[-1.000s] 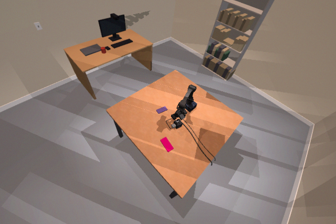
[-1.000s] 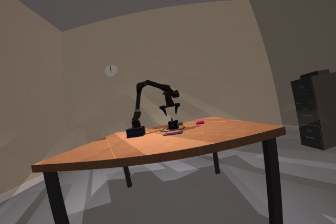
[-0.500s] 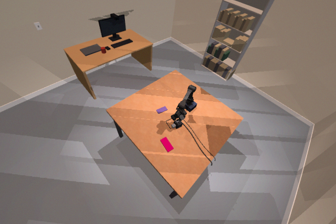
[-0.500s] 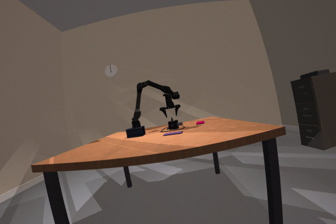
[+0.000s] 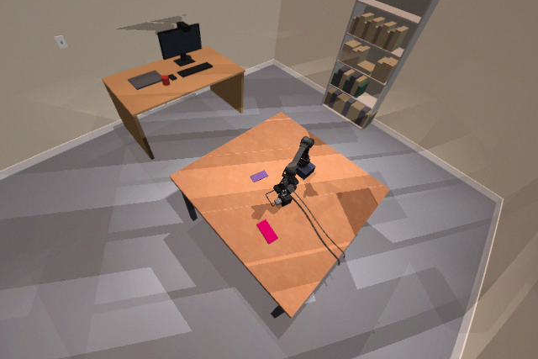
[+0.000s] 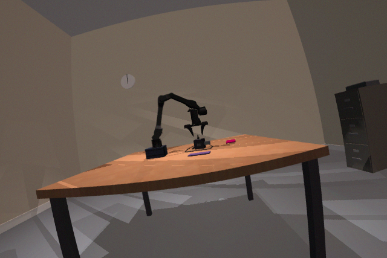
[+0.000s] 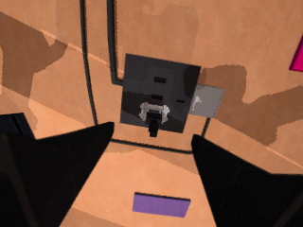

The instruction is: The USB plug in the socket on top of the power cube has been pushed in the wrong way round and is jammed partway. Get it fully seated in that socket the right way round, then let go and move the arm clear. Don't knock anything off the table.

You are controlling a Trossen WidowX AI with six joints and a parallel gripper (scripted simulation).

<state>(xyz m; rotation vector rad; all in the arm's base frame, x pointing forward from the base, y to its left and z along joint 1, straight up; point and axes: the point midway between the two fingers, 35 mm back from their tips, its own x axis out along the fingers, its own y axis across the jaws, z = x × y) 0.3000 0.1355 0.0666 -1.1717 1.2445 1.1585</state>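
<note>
My gripper tip is now 20 mm above the usb plug. From my gripper tip the other things lie so: purple flat block: 40 mm ahead, 260 mm to the right, 100 mm below; magenta flat block: 250 mm ahead, 160 mm to the left, 100 mm below.
</note>
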